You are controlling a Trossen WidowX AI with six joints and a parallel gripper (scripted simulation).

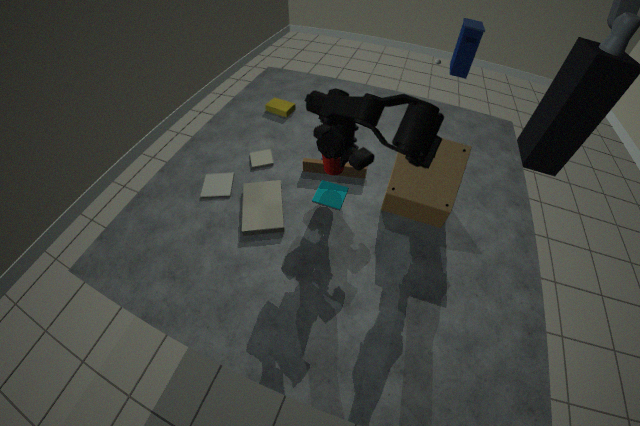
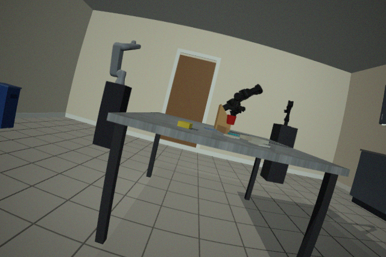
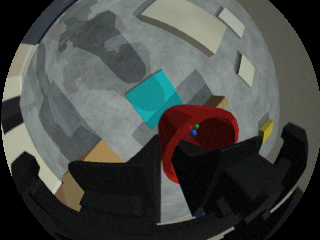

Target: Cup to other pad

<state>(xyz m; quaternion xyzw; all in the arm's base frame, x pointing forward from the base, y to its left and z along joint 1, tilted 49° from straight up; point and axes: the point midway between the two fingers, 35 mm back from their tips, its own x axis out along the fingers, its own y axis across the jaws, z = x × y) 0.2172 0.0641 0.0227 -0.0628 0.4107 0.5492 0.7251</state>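
My gripper tip is 12 cm above the teal pad, 3 cm to the right of it and 2 cm short of it. The rest, counted from my gripper tip: red cup (3 cm ahead, 2 cm to the right); then wooden rail (10 cm below, 7 cm to the right, 3 cm ahead); then yellow block (36 cm to the right, 36 cm ahead, 9 cm below).
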